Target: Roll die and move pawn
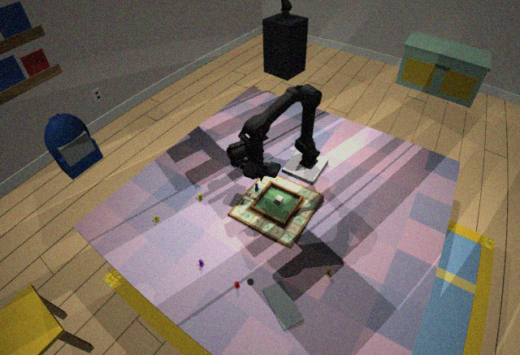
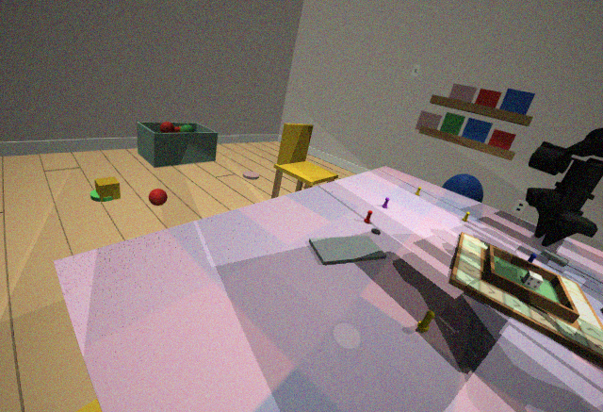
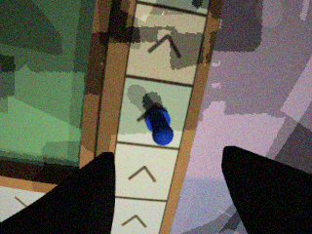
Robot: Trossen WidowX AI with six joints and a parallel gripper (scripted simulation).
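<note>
Now: gripper tip 50 mm above the blue pawn, 10 mm to the left of it and 10 mm past it. From my gripper tip the other things lie so: purple pawn (380 mm ahead, 80 mm to the left, 70 mm below); then white die (110 mm to the left, 60 mm below, 10 mm behind); then green tray (110 mm to the left, 80 mm below).
</note>
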